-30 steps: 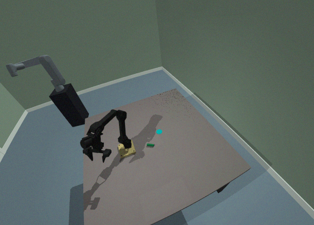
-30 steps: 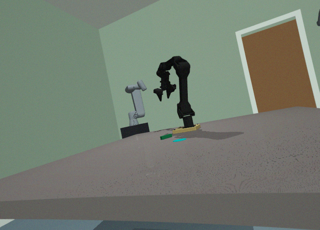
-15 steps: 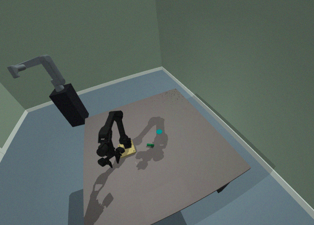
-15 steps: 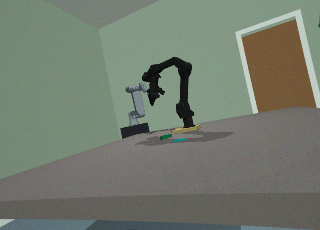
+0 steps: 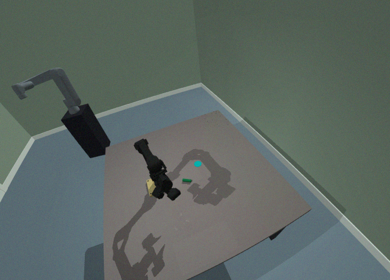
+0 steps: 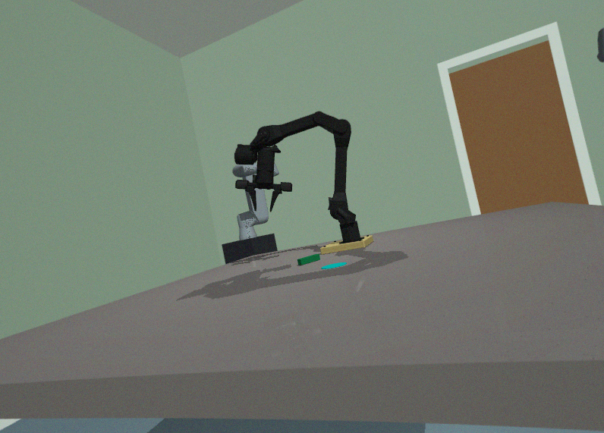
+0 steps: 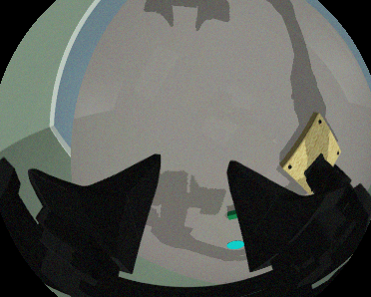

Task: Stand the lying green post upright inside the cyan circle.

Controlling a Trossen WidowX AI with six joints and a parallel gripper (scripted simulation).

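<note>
Now: gripper tip 20 cm to the right of the green post, 17 cm above it and 10 cm short of it. Round my gripper tip: cyan circle (33 cm to the left, 22 cm ahead, 18 cm below).
</note>
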